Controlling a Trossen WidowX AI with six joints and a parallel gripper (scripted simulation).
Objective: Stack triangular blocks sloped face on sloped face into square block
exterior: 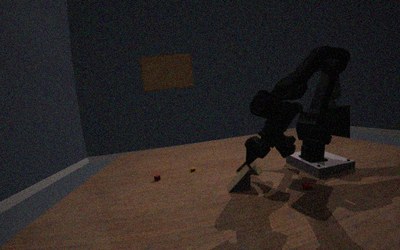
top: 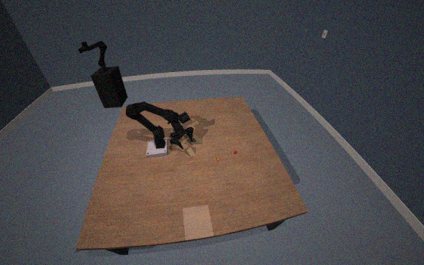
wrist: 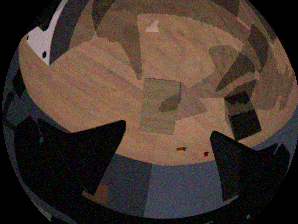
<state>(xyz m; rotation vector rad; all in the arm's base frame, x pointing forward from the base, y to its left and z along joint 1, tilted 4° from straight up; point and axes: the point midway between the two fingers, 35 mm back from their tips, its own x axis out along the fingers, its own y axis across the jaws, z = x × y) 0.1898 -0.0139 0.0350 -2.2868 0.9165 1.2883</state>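
My gripper tip is now 60 mm short of the tan triangular block, 80 mm to the right of it and 30 mm above it. Also, from my gripper tip: small yellow piece 210 mm ahead, 100 mm to the right, 40 mm below.
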